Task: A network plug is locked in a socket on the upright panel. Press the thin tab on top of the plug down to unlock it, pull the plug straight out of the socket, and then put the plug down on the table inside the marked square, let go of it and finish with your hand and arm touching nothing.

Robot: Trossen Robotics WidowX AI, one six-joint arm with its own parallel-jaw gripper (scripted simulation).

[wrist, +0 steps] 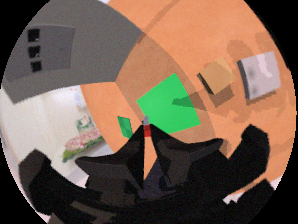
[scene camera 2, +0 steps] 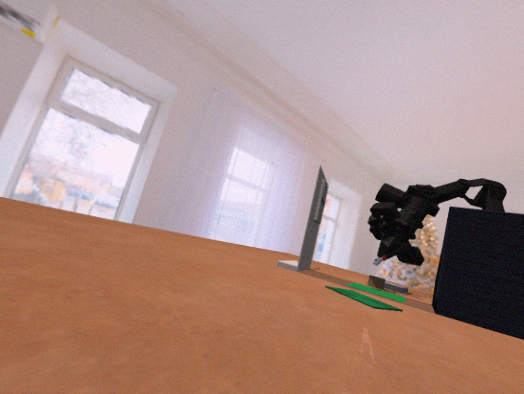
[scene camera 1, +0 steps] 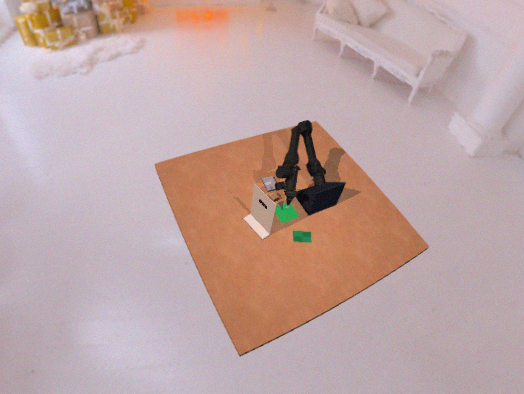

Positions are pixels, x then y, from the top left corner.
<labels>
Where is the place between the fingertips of the gripper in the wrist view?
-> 146, 126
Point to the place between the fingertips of the gripper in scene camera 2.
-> At 380, 258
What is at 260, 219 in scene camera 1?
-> An upright panel.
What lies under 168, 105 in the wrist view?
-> A green marked square.
</labels>
